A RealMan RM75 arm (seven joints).
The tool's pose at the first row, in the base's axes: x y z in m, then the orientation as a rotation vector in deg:
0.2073 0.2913 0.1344 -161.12 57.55 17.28
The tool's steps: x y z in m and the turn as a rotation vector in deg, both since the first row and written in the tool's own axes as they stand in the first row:
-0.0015 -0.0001 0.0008 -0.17 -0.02 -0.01
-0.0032 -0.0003 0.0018 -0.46 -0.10 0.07
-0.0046 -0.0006 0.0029 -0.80 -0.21 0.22
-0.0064 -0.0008 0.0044 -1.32 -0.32 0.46
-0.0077 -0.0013 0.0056 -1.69 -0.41 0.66
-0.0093 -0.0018 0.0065 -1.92 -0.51 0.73
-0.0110 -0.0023 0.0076 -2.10 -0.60 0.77
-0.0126 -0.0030 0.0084 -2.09 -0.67 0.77
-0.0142 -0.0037 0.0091 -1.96 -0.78 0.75
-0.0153 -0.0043 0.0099 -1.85 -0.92 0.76
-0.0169 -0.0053 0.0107 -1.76 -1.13 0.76
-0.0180 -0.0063 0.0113 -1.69 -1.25 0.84
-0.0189 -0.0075 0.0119 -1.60 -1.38 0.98
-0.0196 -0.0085 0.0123 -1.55 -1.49 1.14
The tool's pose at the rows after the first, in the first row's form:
0.2061 0.2925 0.1340 -161.27 57.55 17.41
0.2048 0.2938 0.1334 -161.46 57.69 17.70
0.2038 0.2951 0.1327 -161.65 57.93 18.07
0.2023 0.2967 0.1317 -161.96 58.32 18.55
0.2015 0.2981 0.1309 -162.16 58.63 18.92
0.2005 0.2996 0.1304 -162.29 58.74 19.21
0.1994 0.3013 0.1298 -162.39 58.81 19.44
0.1985 0.3030 0.1294 -162.35 58.79 19.53
0.1976 0.3046 0.1291 -162.20 58.72 19.61
0.1971 0.3059 0.1287 -162.03 58.69 19.73
0.1964 0.3078 0.1283 -161.86 58.64 19.97
0.1961 0.3094 0.1281 -161.71 58.72 20.10
0.1961 0.3109 0.1278 -161.51 58.88 20.24
0.1962 0.3122 0.1276 -161.35 59.08 20.38

